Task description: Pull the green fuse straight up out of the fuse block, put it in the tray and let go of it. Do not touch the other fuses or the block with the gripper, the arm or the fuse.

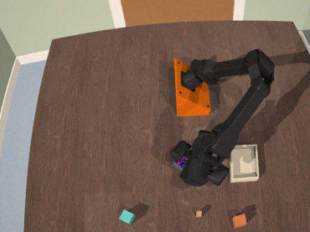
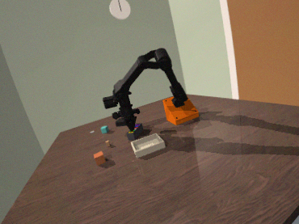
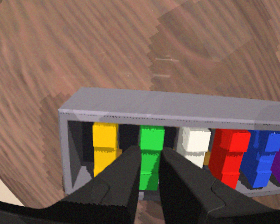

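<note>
The white fuse is 2 cm to the right of my gripper tip, 1 cm below it and 1 cm behind it. Also, from my gripper tip: blue fuse: 5 cm to the right, 3 cm behind, 1 cm below; red fuse: 3 cm to the right, 2 cm behind, 1 cm below; green fuse: 1 cm below.
</note>
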